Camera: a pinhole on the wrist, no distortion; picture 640 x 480 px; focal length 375.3 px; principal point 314.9 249.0 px. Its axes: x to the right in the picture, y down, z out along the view. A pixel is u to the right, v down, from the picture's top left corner.
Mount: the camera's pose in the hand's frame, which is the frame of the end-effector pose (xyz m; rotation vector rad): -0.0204 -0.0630 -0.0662 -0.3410 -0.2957 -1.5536
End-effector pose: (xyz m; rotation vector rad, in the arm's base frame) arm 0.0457 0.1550 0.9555 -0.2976 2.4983 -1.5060
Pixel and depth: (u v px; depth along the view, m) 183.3 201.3 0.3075
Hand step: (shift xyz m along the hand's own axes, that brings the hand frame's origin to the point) -0.0504 0.1578 0.1748
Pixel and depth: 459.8 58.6 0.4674
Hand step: -0.2438 -0.0417 0.4406
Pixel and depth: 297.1 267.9 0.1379
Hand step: -0.0094 -0.0027 0.0577
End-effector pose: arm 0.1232 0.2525 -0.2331 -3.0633 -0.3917 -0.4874
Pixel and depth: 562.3 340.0 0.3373
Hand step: 0.0711 -0.1353 0.3291
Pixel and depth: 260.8 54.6 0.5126
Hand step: -0.2707 0.2102 0.3826
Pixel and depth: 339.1 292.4 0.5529
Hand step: 0.0597 0.1215 0.4540
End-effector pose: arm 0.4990 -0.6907 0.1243 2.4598 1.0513 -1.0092
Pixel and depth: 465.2 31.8 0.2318
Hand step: -0.1477 -0.0553 0.1869
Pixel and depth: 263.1 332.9 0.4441
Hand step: 0.0919 0.1672 0.3149
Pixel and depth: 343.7 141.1 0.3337
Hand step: -0.1065 0.0462 0.2530
